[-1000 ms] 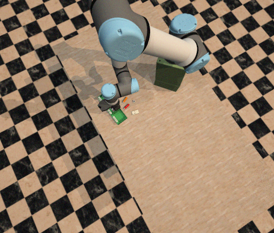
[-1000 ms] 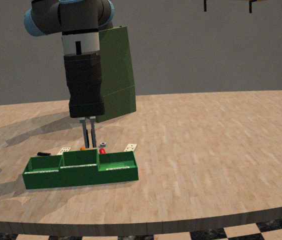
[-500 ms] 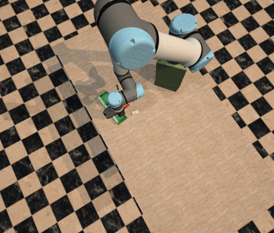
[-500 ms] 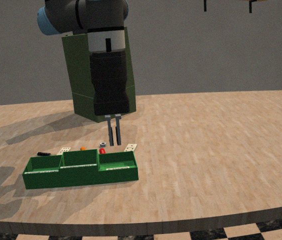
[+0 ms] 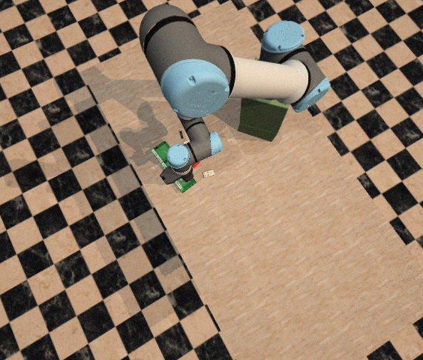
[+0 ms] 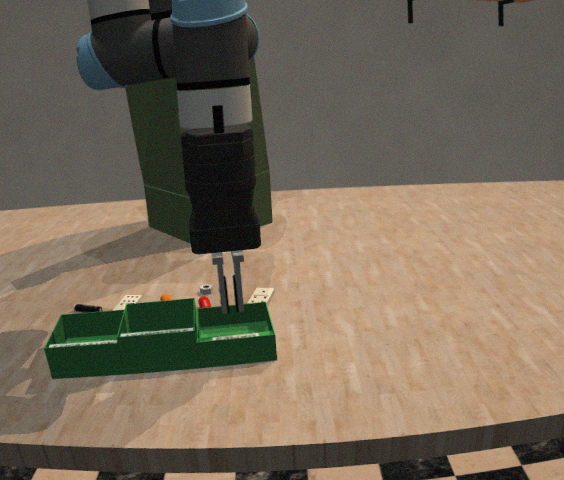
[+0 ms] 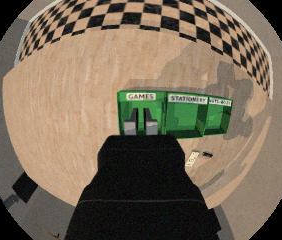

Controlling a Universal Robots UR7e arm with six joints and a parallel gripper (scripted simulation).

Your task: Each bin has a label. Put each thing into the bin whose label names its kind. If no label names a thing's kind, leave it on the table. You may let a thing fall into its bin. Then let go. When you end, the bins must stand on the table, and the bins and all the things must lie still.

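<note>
The white nut lies 150 mm behind my hand, 80 mm to the right of it and 60 mm below it. The rest, counted from my hand: red cylinder (80 mm behind, 60 mm to the right, 60 mm below); orange cylinder (110 mm to the right, 90 mm behind, 60 mm below); three joined green bins (80 mm to the right, 50 mm below, 20 mm ahead).
</note>
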